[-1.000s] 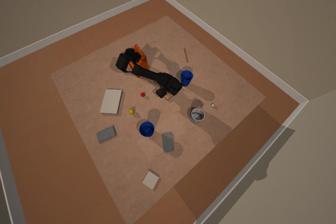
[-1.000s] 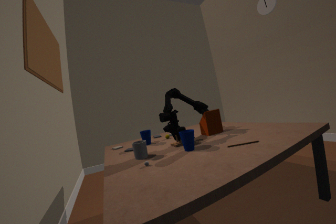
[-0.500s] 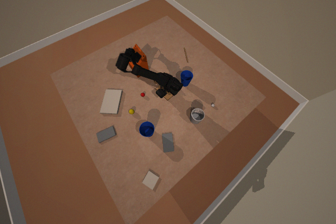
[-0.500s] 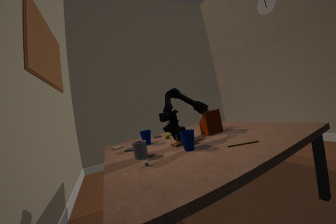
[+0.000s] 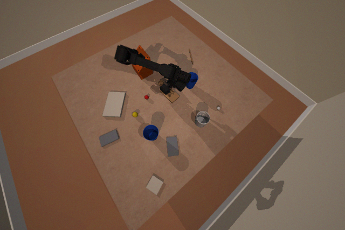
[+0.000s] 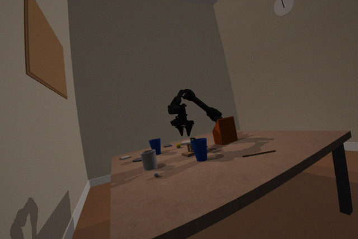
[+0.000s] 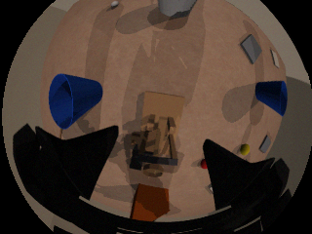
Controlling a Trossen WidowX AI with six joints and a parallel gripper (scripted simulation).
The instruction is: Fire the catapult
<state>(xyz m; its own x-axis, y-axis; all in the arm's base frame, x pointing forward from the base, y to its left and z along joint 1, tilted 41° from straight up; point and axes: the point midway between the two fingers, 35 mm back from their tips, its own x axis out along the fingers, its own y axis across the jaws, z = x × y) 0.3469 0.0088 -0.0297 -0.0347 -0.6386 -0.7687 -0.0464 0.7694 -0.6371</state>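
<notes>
Right now my gripper tip is 160 mm to the left of the red ball, 130 mm past it and 120 mm above it. From my gripper tip the other things lie so: yellow ball 310 mm to the right, 110 mm below, 70 mm behind; white mug 270 mm ahead, 100 mm below, 20 mm to the left; wooden catapult 80 mm below, 80 mm behind, 10 mm to the left.
</notes>
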